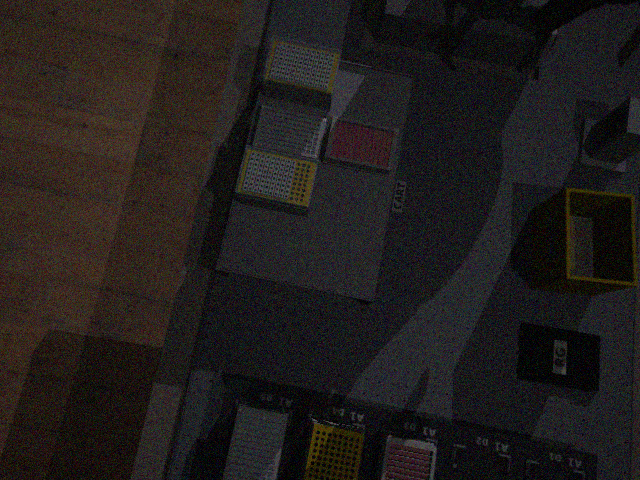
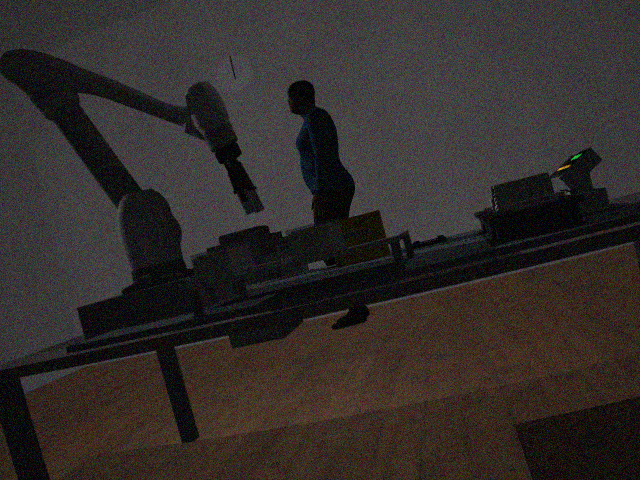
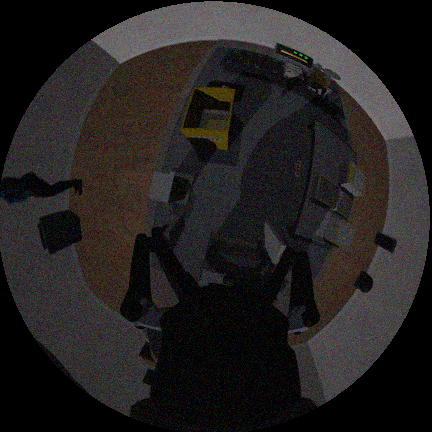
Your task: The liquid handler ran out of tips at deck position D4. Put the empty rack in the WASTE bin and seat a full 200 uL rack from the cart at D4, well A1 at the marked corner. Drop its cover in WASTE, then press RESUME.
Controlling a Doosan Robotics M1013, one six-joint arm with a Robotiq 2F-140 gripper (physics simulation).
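Frame: origin at the arm's base, x ahead, y left, z up, level; millimetres.
Seen in the pictures: gripper, fingertip midpoint: (image 1: pixel 578 60) (image 2: pixel 256 212) (image 3: pixel 224 223); arm's base, origin of the base link: (image 2: pixel 162 283).
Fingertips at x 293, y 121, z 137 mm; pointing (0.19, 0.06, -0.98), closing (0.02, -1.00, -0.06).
Observation:
Pixels of each thing's top centre, then the offset from my fingertips to it. "spot": a spot on its surface instead.
- empty yellow rack, middle of its top: (image 1: pixel 332 470) (image 2: pixel 518 179) dx +678, dy -356, dz -103 mm
- cart, middle of its top: (image 1: pixel 319 167) (image 2: pixel 304 257) (image 3: pixel 337 184) dx +166, dy -409, dz -153 mm
- yellow-edged rack, middle of its top: (image 1: pixel 302 63) (image 2: pixel 219 248) (image 3: pixel 346 235) dx -3, dy -455, dz -89 mm
- yellow WASTE bin, middle of its top: (image 1: pixel 600 235) (image 3: pixel 208 105) (image 2: pixel 353 216) dx +273, dy +75, dz -84 mm
- screen, surface spot: (image 2: pixel 576 156) spot: dx +851, dy -281, dz -82 mm
- pinkish-red rack, middle of its top: (image 1: pixel 362 142) (image 2: pixel 287 249) (image 3: pixel 328 192) dx +121, dy -335, dz -128 mm
- black block, middle of its top: (image 1: pixel 561 357) (image 2: pixel 428 239) (image 3: pixel 223 88) dx +475, dy +62, dz -205 mm
The empty yellow rack (image 1: pixel 334 452) sits at D4 on the dark deck, partly cut off by the lower edge. On the cart (image 1: pixel 299 248) (image 3: pixel 327 137), a yellow-edged rack (image 1: pixel 302 67) (image 3: pixel 337 230) looks full of tips. Another yellow rack (image 1: pixel 276 178) has several empty columns. The yellow WASTE bin (image 1: pixel 569 232) (image 2: pixel 364 227) (image 3: pixel 207 133) stands open. The screen (image 2: pixel 576 156) (image 3: pixel 294 54) shows green and orange lights; its RESUME label is unreadable. My gripper (image 2: pixel 253 210) (image 3: pixel 224 223) is open and empty, high above the table, apart from the racks.
A pinkish-red rack (image 1: pixel 361 144) and a grey rack (image 1: pixel 289 129) also stand on the cart. A grey rack (image 1: pixel 258 439) is at D5 and a red one (image 1: pixel 408 459) at D3. A black block (image 1: pixel 532 356) lies below the bin. A person (image 2: pixel 323 155) (image 3: pixel 30 187) stands behind the table.

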